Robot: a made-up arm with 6 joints. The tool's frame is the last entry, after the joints.
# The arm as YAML. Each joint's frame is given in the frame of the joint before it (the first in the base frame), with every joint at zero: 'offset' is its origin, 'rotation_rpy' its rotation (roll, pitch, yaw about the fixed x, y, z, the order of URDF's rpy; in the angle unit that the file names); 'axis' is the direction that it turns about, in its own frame. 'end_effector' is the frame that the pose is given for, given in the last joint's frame.
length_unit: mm
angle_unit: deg
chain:
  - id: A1
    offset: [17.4, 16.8, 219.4]
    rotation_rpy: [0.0, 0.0, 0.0]
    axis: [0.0, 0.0, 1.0]
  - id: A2
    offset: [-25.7, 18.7, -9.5]
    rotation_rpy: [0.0, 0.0, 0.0]
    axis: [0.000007, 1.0, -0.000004]
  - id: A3
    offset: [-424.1, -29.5, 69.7]
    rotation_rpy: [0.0, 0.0, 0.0]
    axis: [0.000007, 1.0, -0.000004]
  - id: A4
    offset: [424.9, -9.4, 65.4]
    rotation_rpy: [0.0, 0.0, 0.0]
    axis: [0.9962, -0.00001, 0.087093]
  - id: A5
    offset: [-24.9, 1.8, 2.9]
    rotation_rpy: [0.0, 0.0, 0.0]
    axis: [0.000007, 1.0, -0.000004]
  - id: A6
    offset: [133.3, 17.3, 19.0]
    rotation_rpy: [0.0, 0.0, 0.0]
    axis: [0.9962, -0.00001, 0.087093]
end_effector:
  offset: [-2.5, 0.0, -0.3]
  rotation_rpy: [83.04, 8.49, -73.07]
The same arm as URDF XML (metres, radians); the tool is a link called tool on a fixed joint. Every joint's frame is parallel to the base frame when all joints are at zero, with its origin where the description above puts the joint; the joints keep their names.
<robot name="arm">
<link name="base"/>
<link name="link1"/>
<link name="link2"/>
<link name="link3"/>
<link name="link4"/>
<link name="link5"/>
<link name="link6"/>
<link name="tool"/>
<joint name="A1" type="continuous"><parent link="base"/><child link="link1"/><origin xyz="0.0174 0.0168 0.2194"/><axis xyz="0 0 1"/></joint>
<joint name="A2" type="continuous"><parent link="link1"/><child link="link2"/><origin xyz="-0.0257 0.0187 -0.0095"/><axis xyz="0 1 0"/></joint>
<joint name="A3" type="continuous"><parent link="link2"/><child link="link3"/><origin xyz="-0.4241 -0.0295 0.0697"/><axis xyz="0 1 0"/></joint>
<joint name="A4" type="continuous"><parent link="link3"/><child link="link4"/><origin xyz="0.4249 -0.0094 0.0654"/><axis xyz="0.9962 0 0.0871"/></joint>
<joint name="A5" type="continuous"><parent link="link4"/><child link="link5"/><origin xyz="-0.0249 0.0018 0.0029"/><axis xyz="0 1 0"/></joint>
<joint name="A6" type="continuous"><parent link="link5"/><child link="link6"/><origin xyz="0.1333 0.0173 0.0190"/><axis xyz="0.9962 0 0.0871"/></joint>
<joint name="tool_fixed" type="fixed"><parent link="link6"/><child link="tool"/><origin xyz="-0.0025 0.0000 -0.0003" rpy="1.4493 0.1482 -1.2753"/></joint>
</robot>

